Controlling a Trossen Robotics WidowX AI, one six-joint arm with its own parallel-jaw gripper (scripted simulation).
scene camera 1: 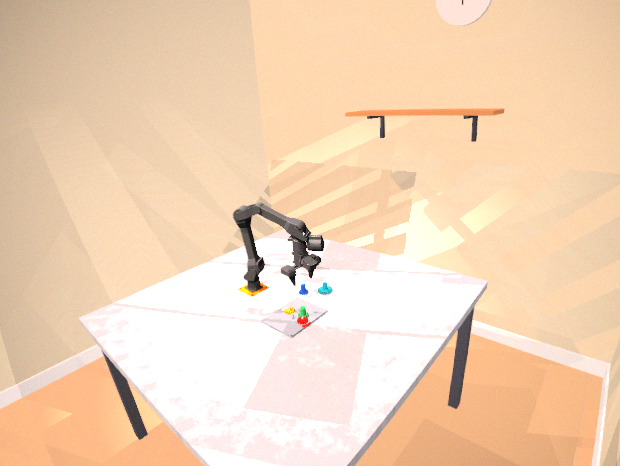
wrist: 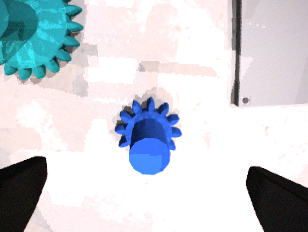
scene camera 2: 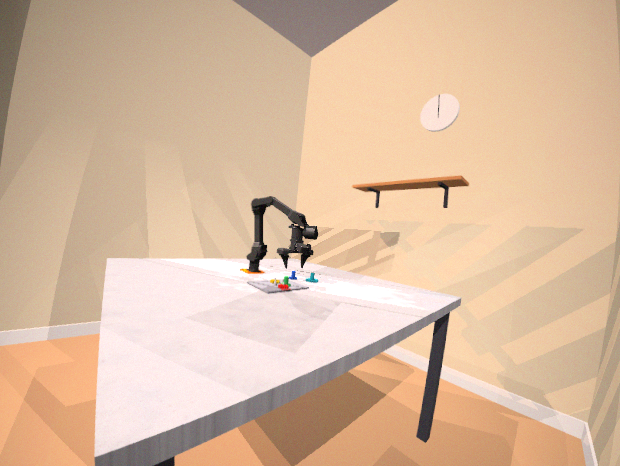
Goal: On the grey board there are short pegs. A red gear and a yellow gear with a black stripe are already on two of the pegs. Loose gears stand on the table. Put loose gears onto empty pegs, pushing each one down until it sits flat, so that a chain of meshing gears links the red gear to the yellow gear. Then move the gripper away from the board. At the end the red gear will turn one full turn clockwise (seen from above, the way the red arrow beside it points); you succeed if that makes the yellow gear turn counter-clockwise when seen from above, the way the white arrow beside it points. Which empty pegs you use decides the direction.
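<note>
Nothing is held in my gripper (wrist: 149,171), which is open. I can also see a small blue gear (wrist: 148,132).
</note>
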